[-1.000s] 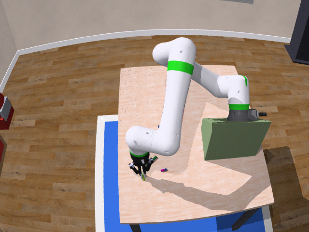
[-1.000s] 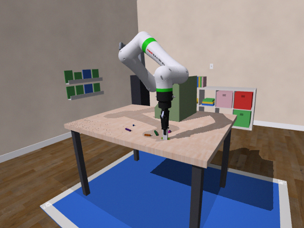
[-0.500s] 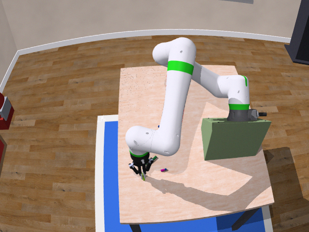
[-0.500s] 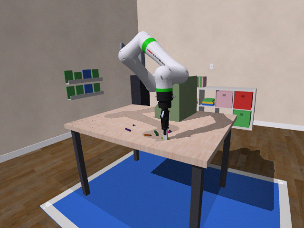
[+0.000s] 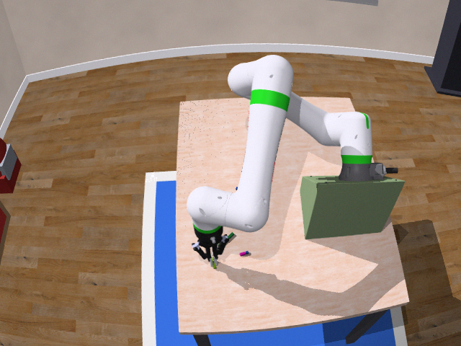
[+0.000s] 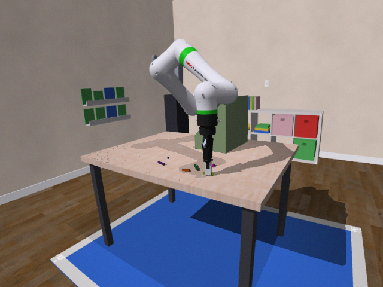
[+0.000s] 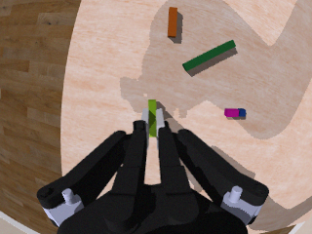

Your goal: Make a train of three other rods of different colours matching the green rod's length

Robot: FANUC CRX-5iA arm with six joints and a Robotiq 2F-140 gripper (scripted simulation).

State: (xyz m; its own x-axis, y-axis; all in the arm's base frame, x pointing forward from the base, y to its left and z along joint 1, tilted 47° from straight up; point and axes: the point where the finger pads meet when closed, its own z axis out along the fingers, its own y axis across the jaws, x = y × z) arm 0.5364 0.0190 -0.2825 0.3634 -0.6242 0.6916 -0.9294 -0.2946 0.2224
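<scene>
The magenta rod lies 11 cm behind my hand, 5 cm to the right of it and 3 cm below it. From my hand the other things lie so: lime rod (3 cm below); then orange rod (2 cm ahead, 13 cm to the right, 3 cm below); then green rod (4 cm behind, 11 cm to the right, 3 cm below).
</scene>
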